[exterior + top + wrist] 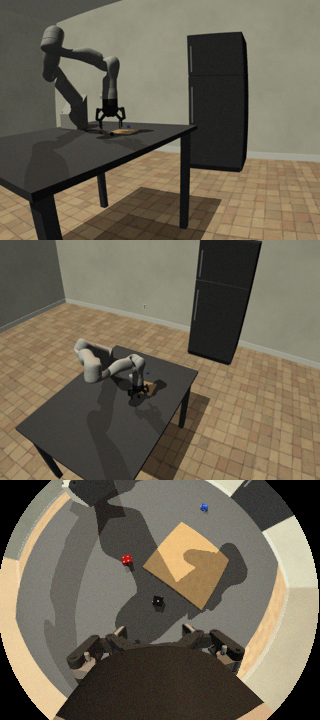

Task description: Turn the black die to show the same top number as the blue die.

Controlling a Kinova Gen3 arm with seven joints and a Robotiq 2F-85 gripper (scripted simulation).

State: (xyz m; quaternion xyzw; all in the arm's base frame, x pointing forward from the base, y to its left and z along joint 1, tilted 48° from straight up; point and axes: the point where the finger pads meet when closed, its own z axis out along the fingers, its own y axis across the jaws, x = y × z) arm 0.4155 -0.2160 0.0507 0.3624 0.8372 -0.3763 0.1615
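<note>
The black die lies 40 mm to the left of my hand, 40 mm below it and 20 mm behind it. The rest, counted from my hand: tan mat: 140 mm to the left, 40 mm below, 20 mm behind; red die: 120 mm behind, 60 mm to the left, 40 mm below; blue die: 310 mm to the left, 100 mm behind, 40 mm below.
</note>
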